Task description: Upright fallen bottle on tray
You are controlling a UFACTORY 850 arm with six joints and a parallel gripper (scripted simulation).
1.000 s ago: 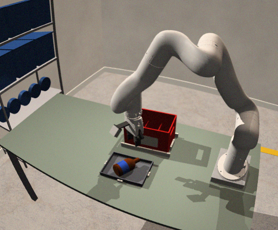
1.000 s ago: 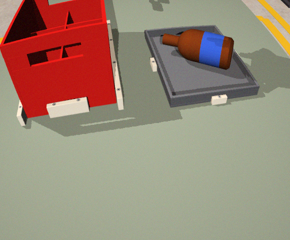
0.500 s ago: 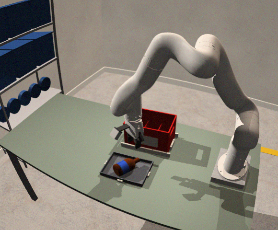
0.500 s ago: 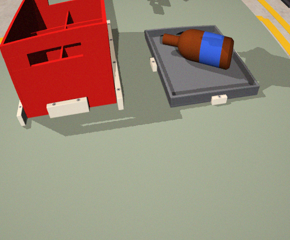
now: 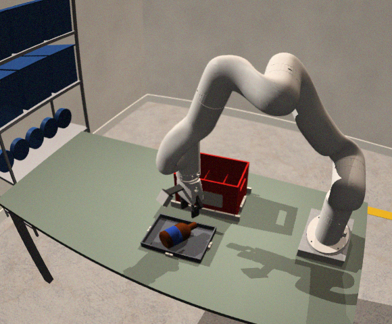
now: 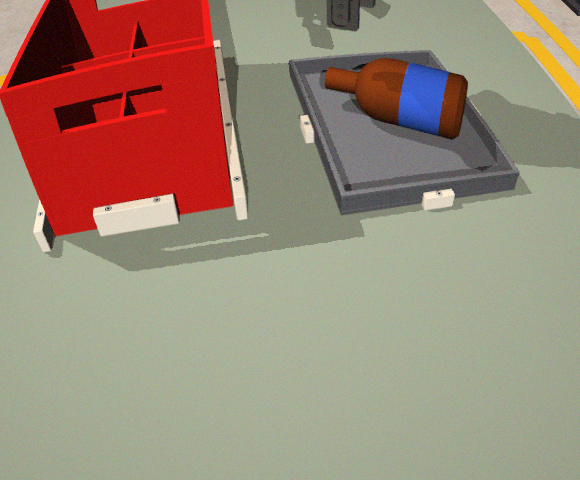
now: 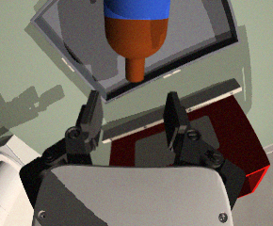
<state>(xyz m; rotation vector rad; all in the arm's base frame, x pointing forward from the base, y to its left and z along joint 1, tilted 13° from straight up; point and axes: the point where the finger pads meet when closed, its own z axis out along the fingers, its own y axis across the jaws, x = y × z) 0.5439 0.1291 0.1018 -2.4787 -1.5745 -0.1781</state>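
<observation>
The bottle lies 10 cm below my hand, 4 cm to the left of it and 2 cm ahead of it. Round my hand: grey tray 13 cm below, 5 cm to the left, 3 cm ahead; red crate 24 cm to the right, 6 cm below, 2 cm ahead.
</observation>
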